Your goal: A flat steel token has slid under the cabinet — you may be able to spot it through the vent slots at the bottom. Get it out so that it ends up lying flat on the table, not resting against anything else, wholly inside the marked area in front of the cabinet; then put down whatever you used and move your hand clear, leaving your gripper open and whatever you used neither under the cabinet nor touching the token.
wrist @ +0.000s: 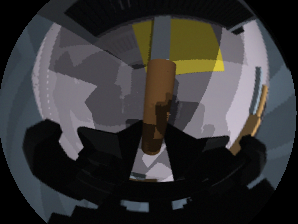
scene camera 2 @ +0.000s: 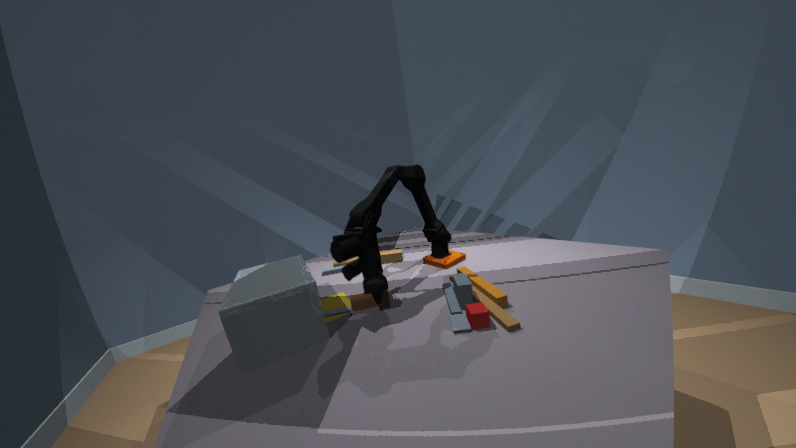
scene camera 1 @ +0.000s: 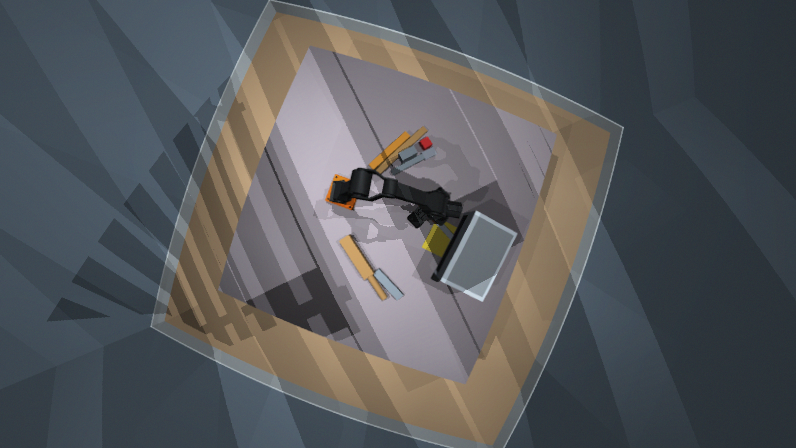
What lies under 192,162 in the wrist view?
My gripper.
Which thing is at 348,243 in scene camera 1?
A wooden paddle.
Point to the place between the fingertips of my gripper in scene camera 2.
377,300
